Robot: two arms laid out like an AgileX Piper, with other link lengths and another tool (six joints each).
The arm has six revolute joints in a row. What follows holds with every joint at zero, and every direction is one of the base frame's.
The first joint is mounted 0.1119 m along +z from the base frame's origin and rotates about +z.
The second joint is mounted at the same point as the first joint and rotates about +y.
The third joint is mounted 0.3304 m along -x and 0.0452 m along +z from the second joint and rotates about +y.
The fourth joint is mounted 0.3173 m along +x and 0.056 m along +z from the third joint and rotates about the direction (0.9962, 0, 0.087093).
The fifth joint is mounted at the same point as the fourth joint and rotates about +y.
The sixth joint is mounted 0.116 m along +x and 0.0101 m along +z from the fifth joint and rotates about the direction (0.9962, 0, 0.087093).
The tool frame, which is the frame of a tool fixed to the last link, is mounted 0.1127 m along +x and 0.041 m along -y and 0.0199 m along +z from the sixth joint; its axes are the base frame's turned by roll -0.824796, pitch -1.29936 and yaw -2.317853 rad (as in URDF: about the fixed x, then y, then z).
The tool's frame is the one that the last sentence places.
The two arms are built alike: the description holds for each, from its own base.
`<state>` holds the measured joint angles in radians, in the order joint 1, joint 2, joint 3, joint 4, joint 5, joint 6, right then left.
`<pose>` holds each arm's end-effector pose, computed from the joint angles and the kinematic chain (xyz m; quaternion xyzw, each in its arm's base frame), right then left.
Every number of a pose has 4 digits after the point. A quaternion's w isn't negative.
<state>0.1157 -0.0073 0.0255 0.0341 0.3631 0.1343 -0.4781 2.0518 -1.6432 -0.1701 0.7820 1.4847</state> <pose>0.2126 -0.0149 0.1409 -0.7680 0.1034 -0.6159 0.1417 0.4905 -0.3055 0.0902 -0.4837 0.8367 -0.2549 0.0305</pose>
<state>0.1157 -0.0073 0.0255 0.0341 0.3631 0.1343 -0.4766 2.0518 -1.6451 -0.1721 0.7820 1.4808</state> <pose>0.2126 -0.0149 0.1409 -0.7680 0.1034 -0.6159 0.1417 0.4913 -0.3055 0.0911 -0.4862 0.8349 -0.2564 0.0301</pose>
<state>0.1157 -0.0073 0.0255 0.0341 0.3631 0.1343 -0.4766 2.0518 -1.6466 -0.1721 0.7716 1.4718</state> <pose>0.2126 -0.0149 0.1409 -0.7680 0.1034 -0.6159 0.1417 0.4938 -0.3070 0.0925 -0.4893 0.8314 -0.2615 0.0326</pose>
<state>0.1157 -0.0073 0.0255 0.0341 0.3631 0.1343 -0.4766 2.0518 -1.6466 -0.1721 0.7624 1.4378</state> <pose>0.2126 -0.0149 0.1409 -0.7680 0.1034 -0.6159 0.1417 0.4956 -0.3091 0.0936 -0.5028 0.8215 -0.2670 0.0317</pose>
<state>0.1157 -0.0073 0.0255 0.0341 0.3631 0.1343 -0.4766 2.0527 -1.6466 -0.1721 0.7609 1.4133</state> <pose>0.2126 -0.0149 0.1409 -0.7680 0.1034 -0.6159 0.1417 0.4958 -0.3101 0.0935 -0.5128 0.8149 -0.2686 0.0292</pose>
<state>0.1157 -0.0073 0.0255 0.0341 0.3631 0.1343 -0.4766 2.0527 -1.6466 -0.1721 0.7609 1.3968</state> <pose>0.2126 -0.0149 0.1409 -0.7680 0.1034 -0.6159 0.1417 0.4958 -0.3108 0.0937 -0.5194 0.8105 -0.2695 0.0274</pose>
